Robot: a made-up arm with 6 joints.
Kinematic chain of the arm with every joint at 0, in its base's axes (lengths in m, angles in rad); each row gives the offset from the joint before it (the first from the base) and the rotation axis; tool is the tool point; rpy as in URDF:
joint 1: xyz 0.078 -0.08 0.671 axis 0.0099 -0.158 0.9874
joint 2: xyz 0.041 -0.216 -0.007 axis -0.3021 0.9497 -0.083
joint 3: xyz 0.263 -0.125 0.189 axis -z
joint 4: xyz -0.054 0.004 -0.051 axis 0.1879 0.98 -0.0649
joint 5: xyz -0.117 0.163 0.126 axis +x
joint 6: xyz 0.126 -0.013 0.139 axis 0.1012 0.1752 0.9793
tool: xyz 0.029 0.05 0.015 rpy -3.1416 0 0
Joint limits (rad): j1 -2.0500..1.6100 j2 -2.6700..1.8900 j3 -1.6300..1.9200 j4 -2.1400..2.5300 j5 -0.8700..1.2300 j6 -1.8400..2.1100
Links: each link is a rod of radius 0.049 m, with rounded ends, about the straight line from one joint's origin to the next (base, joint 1, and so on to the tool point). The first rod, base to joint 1, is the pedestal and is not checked.
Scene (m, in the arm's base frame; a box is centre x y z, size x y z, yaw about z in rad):
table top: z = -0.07
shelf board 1: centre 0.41 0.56 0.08 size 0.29 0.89 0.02 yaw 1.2
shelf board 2: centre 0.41 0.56 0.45 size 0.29 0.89 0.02 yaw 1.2
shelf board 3: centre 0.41 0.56 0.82 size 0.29 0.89 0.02 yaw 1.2
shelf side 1: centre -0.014 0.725 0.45 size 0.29 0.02 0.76 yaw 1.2
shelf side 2: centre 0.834 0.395 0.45 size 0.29 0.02 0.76 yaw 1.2
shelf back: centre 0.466 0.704 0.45 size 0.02 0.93 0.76 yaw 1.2
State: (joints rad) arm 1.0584 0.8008 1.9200 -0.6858 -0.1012 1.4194
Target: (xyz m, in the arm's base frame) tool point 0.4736 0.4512 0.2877
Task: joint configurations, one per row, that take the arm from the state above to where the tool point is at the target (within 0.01 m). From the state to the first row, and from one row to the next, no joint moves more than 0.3 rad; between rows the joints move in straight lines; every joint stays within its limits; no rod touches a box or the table.
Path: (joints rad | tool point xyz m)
1: 0.8202 0.7797 1.6558 -0.8077 0.0627 1.4730 | 0.5733 0.2934 0.5881
2: 0.5820 0.7586 1.3917 -0.9296 0.2266 1.5265 | 0.5163 0.1755 0.6023
3: 0.8778 1.0559 1.4264 -0.9572 0.0329 1.4924 | 0.4555 0.2540 0.4382
4: 1.1736 1.3531 1.4612 -0.9847 -0.1608 1.4584 | 0.3962 0.2520 0.2877
5: 1.3756 1.3634 1.6906 -0.8879 -0.2815 1.4222 | 0.4440 0.3442 0.2693
6: 1.5775 1.3736 1.9200 -0.7911 -0.4023 1.3860 | 0.4736 0.4512 0.2877

